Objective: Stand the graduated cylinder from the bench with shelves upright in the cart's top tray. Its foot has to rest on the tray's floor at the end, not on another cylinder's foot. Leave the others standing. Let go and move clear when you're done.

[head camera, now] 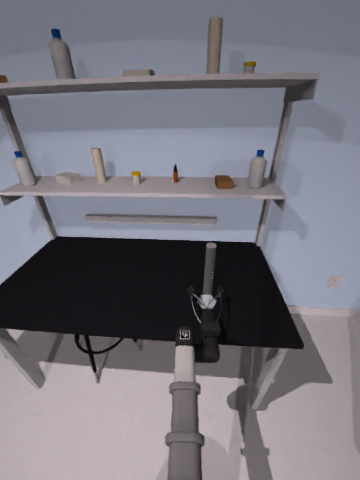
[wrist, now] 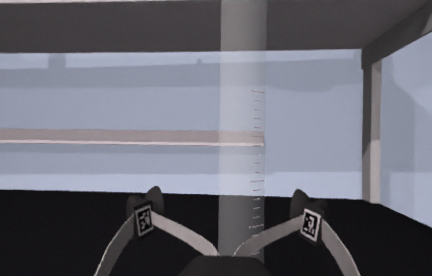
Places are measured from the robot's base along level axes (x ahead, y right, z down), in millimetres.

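Pixels of known places: end effector, tool point: [head camera: 205,289] [wrist: 226,209].
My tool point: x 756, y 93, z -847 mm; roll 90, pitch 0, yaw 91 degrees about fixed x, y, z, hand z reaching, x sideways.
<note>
Ahead of a thing's pixels: the offset from my tool point to its top centre. "spot": to the spot under its first point. Level surfaces: height alone.
The graduated cylinder {dy +15, dx +26, dz -223 mm} [head camera: 210,270] [wrist: 243,110] is tall, clear and grey, and stands upright on the right part of the black bench top {dz +113 mm} [head camera: 125,285]. Its pale foot [head camera: 206,301] shows in the head view; in the wrist view the foot is hidden below the gripper body. My gripper [head camera: 205,290] [wrist: 227,202] is open, with its fingertips on either side of the cylinder's lower part. In the wrist view the cylinder is right of the middle between the fingertips, with a gap on both sides. The cart does not show in these views.
A lower shelf [head camera: 155,189] above the bench's back holds bottles, a beige cylinder, small jars and blocks. An upper shelf [head camera: 175,83] holds more. A rail {spot: dy -321, dx +567, dz -69 mm} [head camera: 150,219] [wrist: 125,136] runs along the wall. A shelf post [wrist: 371,135] stands to the right. A stool {dy -680, dx +216, dz +315 mm} [head camera: 90,352] is under the bench.
</note>
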